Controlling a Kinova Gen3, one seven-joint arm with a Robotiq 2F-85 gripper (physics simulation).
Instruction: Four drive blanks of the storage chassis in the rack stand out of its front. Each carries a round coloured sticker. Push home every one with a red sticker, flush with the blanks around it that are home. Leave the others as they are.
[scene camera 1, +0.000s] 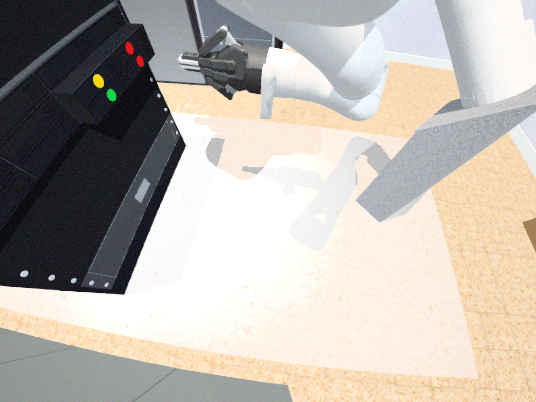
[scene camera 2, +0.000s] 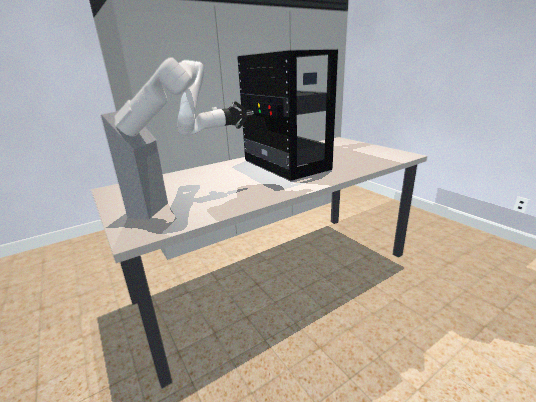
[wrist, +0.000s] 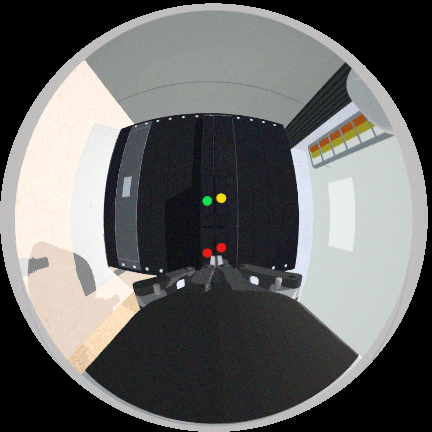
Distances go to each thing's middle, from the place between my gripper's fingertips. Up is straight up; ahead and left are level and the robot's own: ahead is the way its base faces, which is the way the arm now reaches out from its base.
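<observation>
My gripper is 2 cm below the yellow-sticker blank (scene camera 1: 83, 85), 17 cm short of it and 6 cm to the right of it. Green-sticker blank (scene camera 1: 96, 112), from my hand: 1 cm below, 17 cm ahead, 6 cm to the left.
</observation>
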